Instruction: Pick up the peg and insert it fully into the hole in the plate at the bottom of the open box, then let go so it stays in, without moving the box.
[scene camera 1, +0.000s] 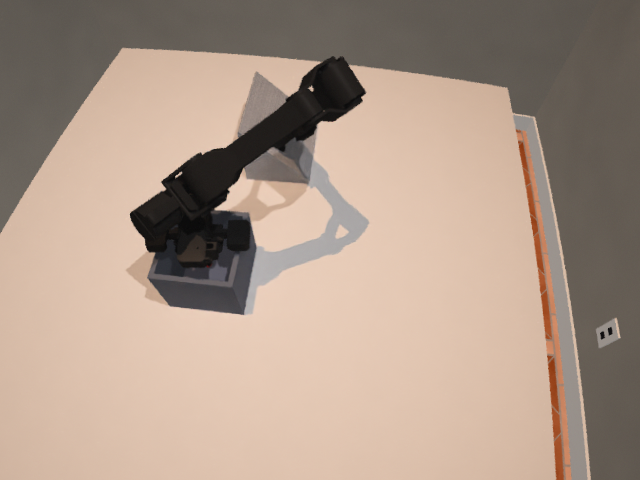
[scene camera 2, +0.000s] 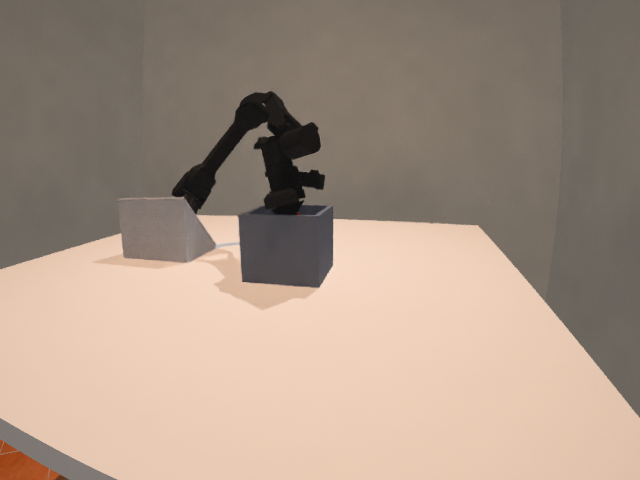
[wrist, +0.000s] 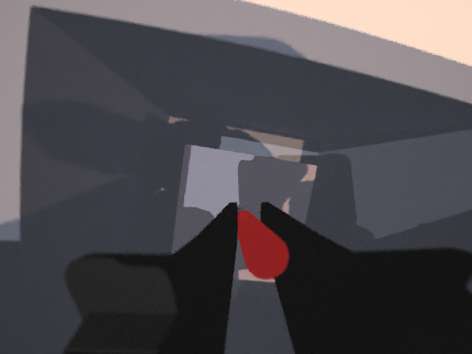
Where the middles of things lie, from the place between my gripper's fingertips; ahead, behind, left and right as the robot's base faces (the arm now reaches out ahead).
Labels:
My hand is 10 mm past the red peg (wrist: 266, 255) and 10 mm below it. From my hand the other things lie so: pale plate (wrist: 211, 178) 10 mm behind, 50 mm below; dark blue-grey box (scene camera 2: 294, 250) 10 mm behind, 10 mm below.

